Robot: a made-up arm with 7 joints. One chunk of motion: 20 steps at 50 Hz.
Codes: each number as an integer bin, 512 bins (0 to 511) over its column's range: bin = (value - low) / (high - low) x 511, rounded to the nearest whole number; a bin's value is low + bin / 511 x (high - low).
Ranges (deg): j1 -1.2..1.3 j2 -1.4..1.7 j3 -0.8..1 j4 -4.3..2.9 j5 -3.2..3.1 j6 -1..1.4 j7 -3.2..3
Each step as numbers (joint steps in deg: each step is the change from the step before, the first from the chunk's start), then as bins.
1 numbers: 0.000 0.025 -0.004 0.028 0.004 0.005 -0.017
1 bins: 245 235 226 307 260 214 262
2 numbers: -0.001 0.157 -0.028 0.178 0.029 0.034 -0.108
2 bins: 245 257 219 318 262 220 255
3 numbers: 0.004 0.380 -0.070 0.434 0.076 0.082 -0.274
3 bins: 246 293 207 336 266 230 241
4 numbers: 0.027 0.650 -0.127 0.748 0.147 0.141 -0.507
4 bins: 251 338 191 358 271 243 222
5 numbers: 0.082 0.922 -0.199 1.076 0.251 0.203 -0.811
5 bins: 262 383 171 382 280 256 197
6 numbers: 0.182 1.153 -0.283 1.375 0.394 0.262 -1.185
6 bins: 282 421 147 403 292 269 166
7 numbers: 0.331 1.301 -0.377 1.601 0.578 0.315 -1.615
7 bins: 313 445 120 419 306 280 131
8 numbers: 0.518 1.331 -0.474 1.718 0.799 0.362 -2.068
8 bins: 351 450 93 427 324 290 93
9 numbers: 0.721 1.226 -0.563 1.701 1.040 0.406 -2.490
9 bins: 393 433 67 426 344 299 59
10 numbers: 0.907 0.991 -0.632 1.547 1.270 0.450 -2.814
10 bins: 431 394 48 415 363 309 32
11 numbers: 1.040 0.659 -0.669 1.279 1.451 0.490 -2.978
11 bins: 458 339 37 396 377 317 18
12 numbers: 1.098 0.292 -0.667 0.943 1.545 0.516 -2.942
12 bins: 470 279 38 372 385 323 21
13 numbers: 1.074 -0.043 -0.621 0.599 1.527 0.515 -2.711
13 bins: 465 224 51 348 383 323 40
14 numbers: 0.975 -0.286 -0.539 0.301 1.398 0.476 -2.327
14 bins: 445 184 74 327 373 314 72
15 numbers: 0.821 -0.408 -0.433 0.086 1.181 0.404 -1.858
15 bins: 413 164 104 311 355 299 111
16 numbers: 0.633 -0.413 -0.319 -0.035 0.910 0.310 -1.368
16 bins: 375 163 137 303 333 279 151
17 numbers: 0.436 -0.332 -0.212 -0.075 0.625 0.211 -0.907
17 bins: 334 176 167 300 310 258 189
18 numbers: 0.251 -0.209 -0.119 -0.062 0.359 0.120 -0.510
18 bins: 297 196 193 301 289 238 222
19 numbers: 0.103 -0.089 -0.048 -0.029 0.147 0.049 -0.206
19 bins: 266 216 213 303 271 223 247
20 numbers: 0.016 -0.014 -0.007 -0.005 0.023 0.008 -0.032
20 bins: 249 228 225 305 261 215 261
